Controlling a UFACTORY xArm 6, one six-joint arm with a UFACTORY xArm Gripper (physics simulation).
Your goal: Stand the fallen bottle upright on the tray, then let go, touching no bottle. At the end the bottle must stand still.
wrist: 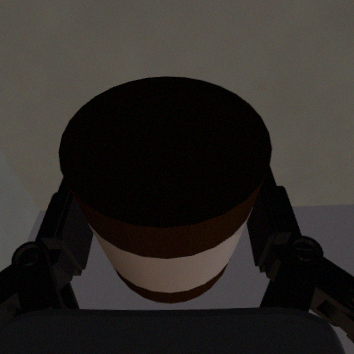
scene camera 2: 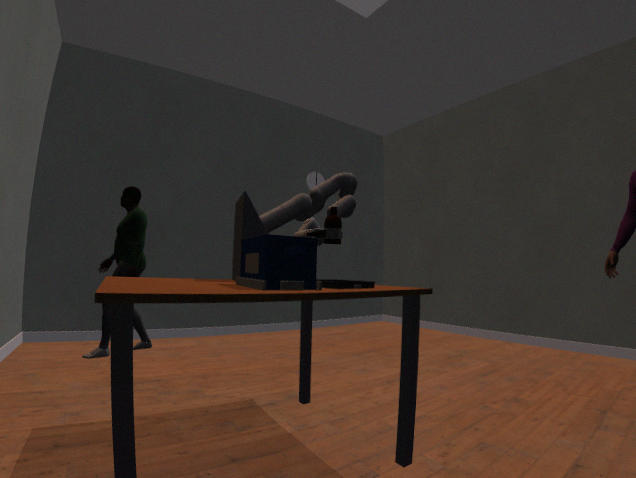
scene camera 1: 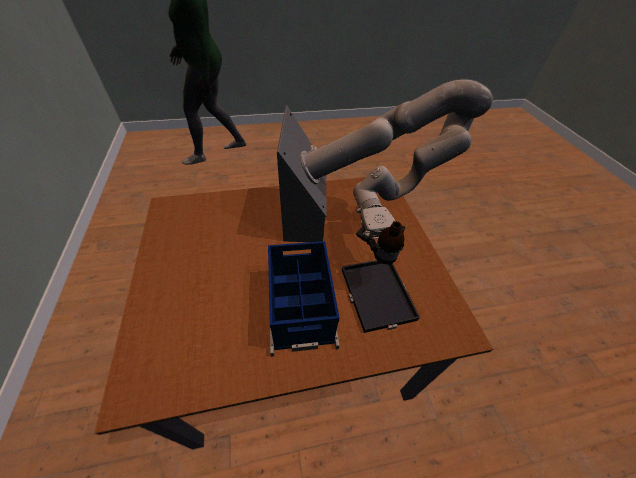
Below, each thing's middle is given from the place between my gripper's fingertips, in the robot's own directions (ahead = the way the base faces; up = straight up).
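My hand is what I measure from here, and the brown bottle (scene camera 1: 391, 239) lies 1 cm behind it and 4 cm above it.
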